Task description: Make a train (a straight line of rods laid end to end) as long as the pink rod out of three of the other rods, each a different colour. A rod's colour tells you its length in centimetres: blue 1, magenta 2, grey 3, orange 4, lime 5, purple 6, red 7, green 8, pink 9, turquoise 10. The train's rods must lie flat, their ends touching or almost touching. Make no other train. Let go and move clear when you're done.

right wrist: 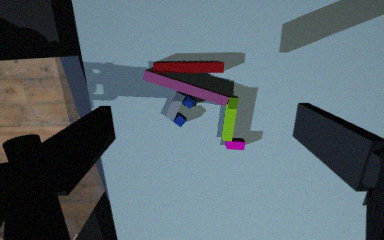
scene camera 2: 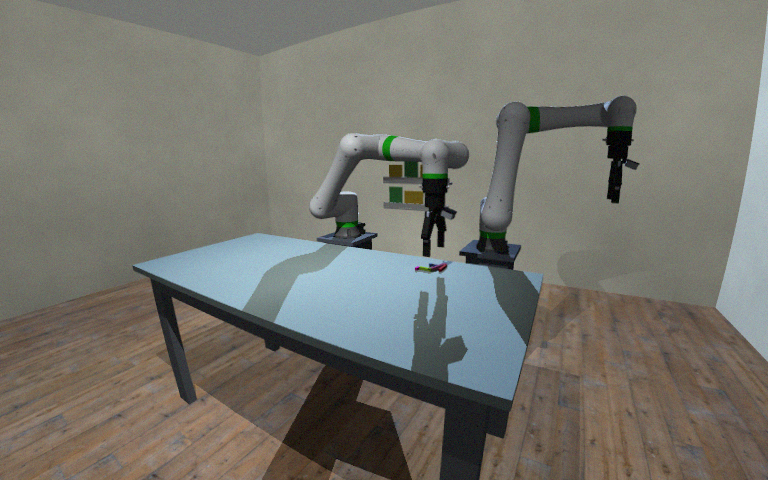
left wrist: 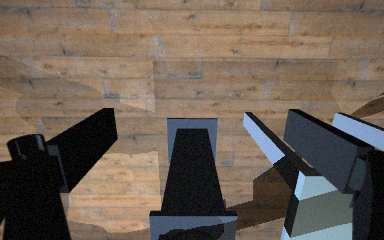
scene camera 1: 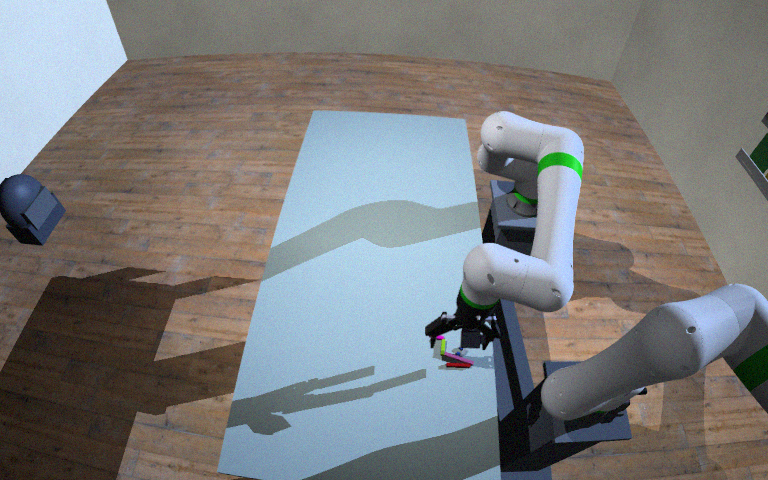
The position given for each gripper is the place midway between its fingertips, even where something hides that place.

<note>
In view: the left gripper (scene camera 2: 612,201), the right gripper (scene camera 2: 433,251), a pink rod (right wrist: 149,76), a red rod (right wrist: 159,67) and a dark beam (right wrist: 73,67).
The left gripper is seen too in the left wrist view (left wrist: 200,124). The right gripper is seen too in the right wrist view (right wrist: 204,121). The left wrist view misses the pink rod: it is out of frame. The left wrist view does not show the red rod: it is out of frame.
</note>
